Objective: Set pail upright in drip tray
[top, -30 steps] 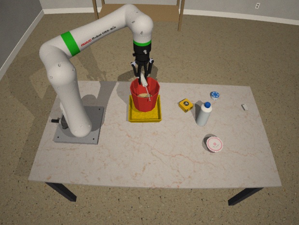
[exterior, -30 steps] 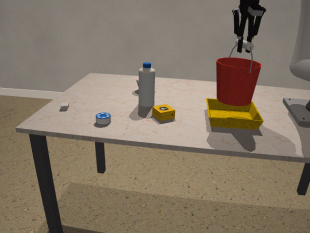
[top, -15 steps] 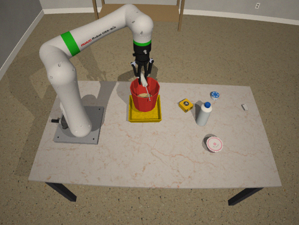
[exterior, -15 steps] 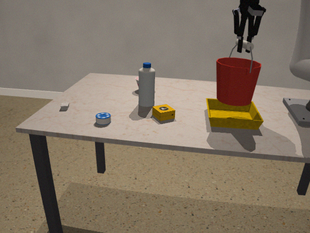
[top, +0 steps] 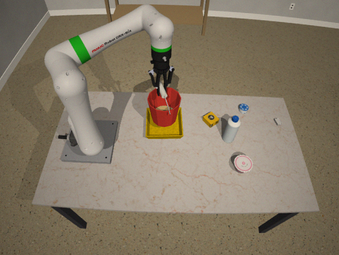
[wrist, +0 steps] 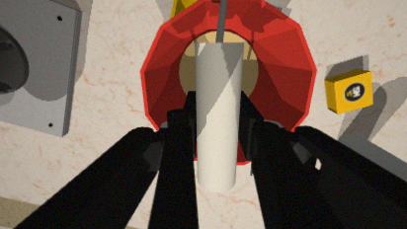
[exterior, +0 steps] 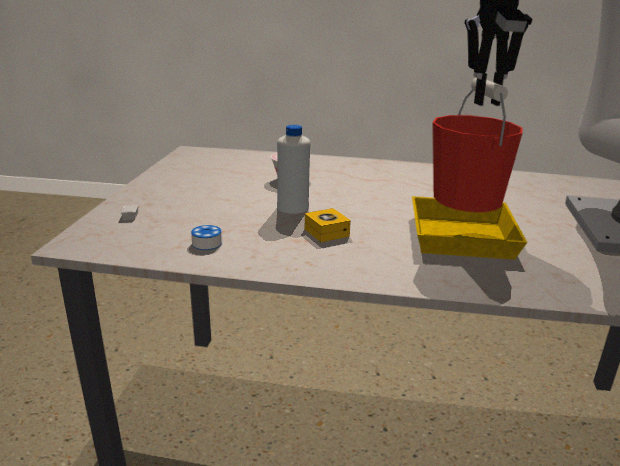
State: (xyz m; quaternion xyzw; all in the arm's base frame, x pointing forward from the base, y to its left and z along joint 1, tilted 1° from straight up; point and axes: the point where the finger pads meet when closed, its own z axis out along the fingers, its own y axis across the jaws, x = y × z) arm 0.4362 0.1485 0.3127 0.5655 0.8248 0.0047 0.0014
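Right now my hand is 10 mm short of the red pail and 100 mm above it. From my hand the other things lie so: white bottle: 420 mm ahead, 60 mm to the right, 240 mm below; drip tray: 10 mm ahead, 10 mm to the left, 320 mm below; pink-rimmed round dish: 480 mm ahead, 270 mm to the right, 290 mm below.
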